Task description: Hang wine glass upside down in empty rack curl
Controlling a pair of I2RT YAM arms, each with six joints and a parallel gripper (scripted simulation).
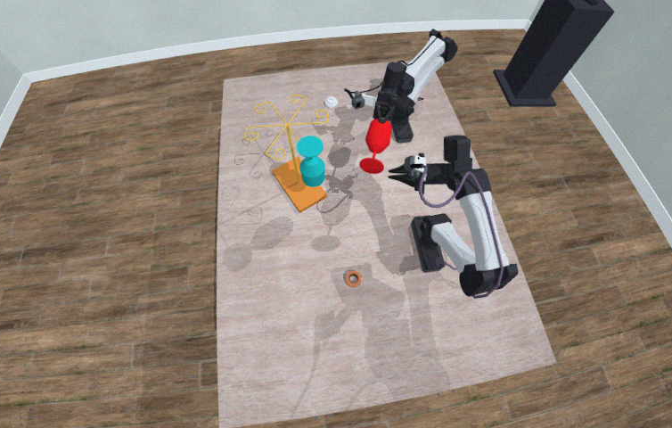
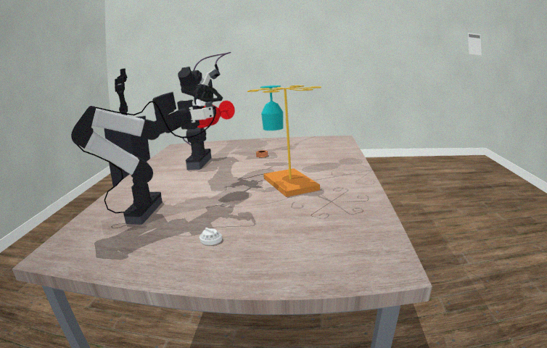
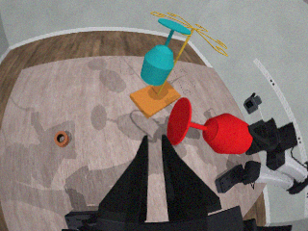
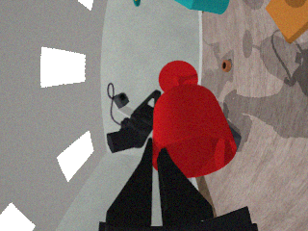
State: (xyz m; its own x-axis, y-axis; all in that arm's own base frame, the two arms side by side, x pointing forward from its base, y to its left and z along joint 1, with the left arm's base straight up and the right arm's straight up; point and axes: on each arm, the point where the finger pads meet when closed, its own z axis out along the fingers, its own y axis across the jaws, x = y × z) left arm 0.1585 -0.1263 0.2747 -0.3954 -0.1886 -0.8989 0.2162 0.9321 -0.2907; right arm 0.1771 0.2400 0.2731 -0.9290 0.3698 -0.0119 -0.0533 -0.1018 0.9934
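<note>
Right now my left hand is 2 cm short of the red wine glass, 13 cm to the left of it and 4 cm above it. From my left hand the other things lie so: teal glass: 23 cm ahead, 8 cm to the right, 3 cm below; then yellow wire rack: 29 cm ahead, 17 cm to the right, 13 cm below; then white dial: 13 cm ahead, 62 cm to the right, 30 cm below.
Right now my right hand is 30 mm short of the red wine glass, 80 mm to the right of it and 30 mm above it. Round my right hand: teal glass 230 mm ahead, 120 mm to the left, 20 mm below; then yellow wire rack 300 mm ahead, 30 mm to the left, 120 mm below; then white dial 140 mm ahead, 410 mm to the right, 290 mm below.
</note>
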